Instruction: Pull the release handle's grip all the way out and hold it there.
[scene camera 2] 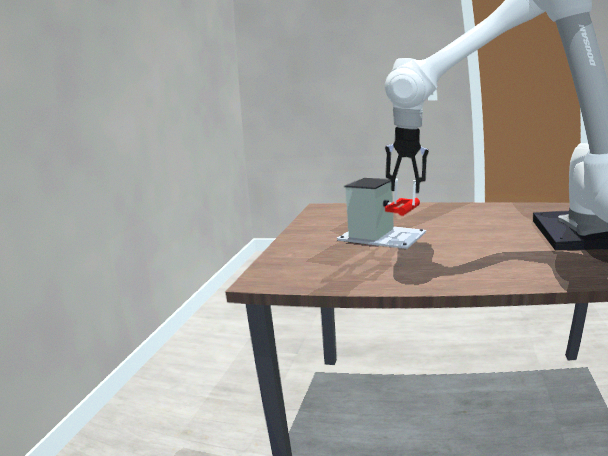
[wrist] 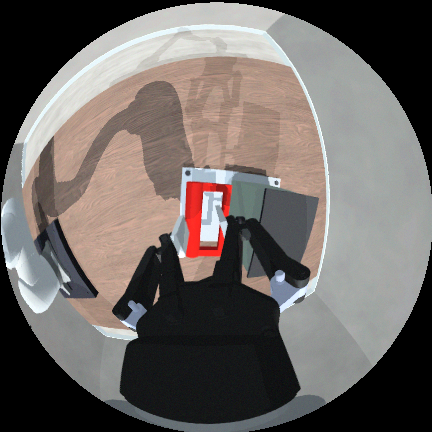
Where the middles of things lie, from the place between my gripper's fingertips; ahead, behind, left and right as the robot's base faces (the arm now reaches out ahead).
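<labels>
Base plate (scene camera 2: 399, 237): 110 mm below my hand, 70 mm ahead of it, 50 mm to the right of it.
</labels>
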